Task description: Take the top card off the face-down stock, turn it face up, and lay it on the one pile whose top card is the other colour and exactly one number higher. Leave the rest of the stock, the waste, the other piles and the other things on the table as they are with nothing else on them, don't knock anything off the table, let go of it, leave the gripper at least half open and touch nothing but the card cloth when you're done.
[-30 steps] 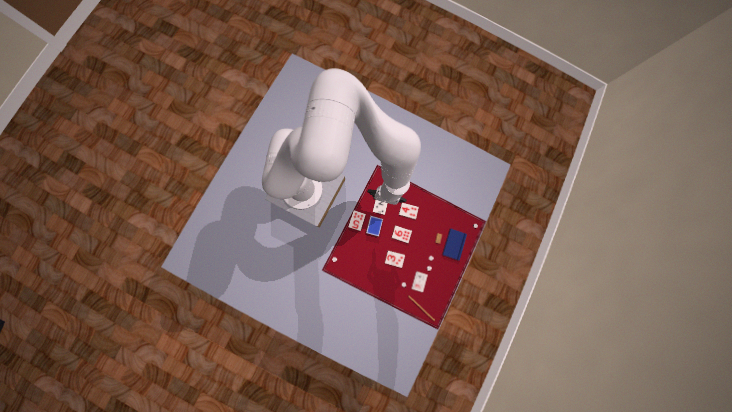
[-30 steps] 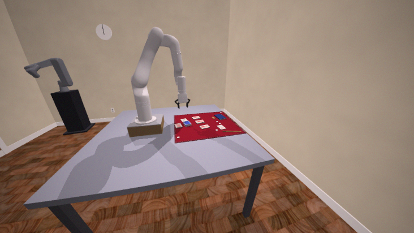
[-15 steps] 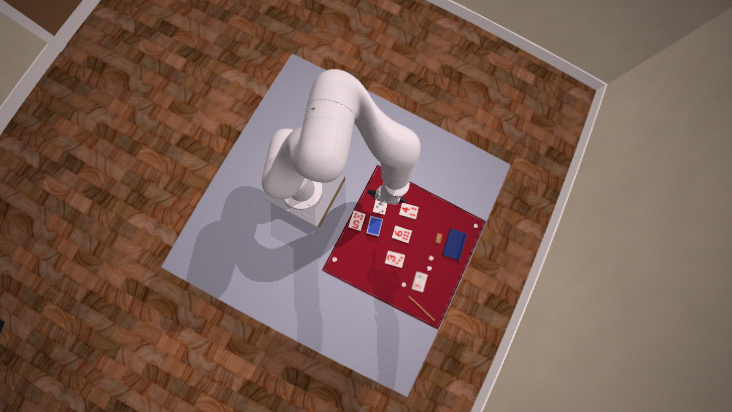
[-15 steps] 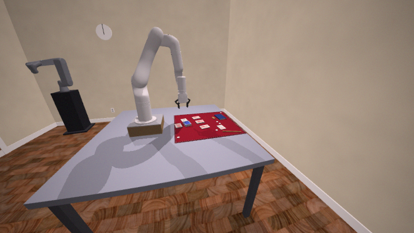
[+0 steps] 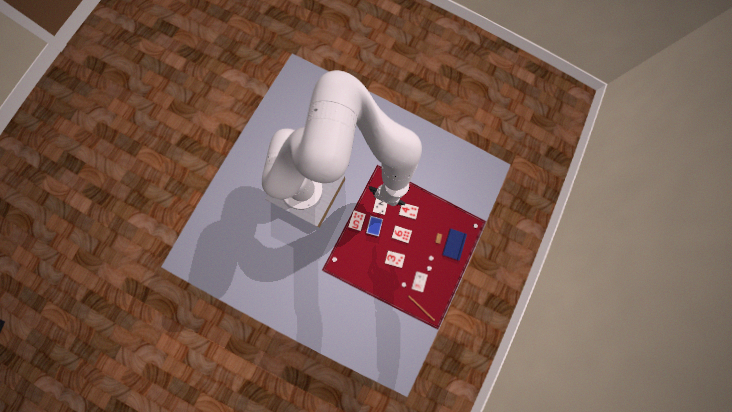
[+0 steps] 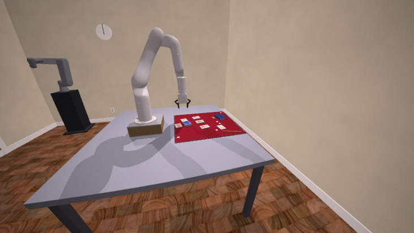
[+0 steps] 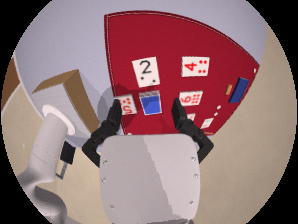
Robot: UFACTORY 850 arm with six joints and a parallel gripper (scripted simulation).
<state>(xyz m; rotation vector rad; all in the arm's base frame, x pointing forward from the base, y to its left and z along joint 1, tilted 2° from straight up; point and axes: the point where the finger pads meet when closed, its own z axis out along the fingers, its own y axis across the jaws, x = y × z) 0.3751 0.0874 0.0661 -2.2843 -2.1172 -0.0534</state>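
Right now my hand is 140 mm above the card, 130 mm to the left of it and 80 mm past it. From my hand the other things lie so: pencil 420 mm to the right, 370 mm ahead, 150 mm below; then red card cloth 200 mm ahead, 160 mm below, 150 mm to the right.
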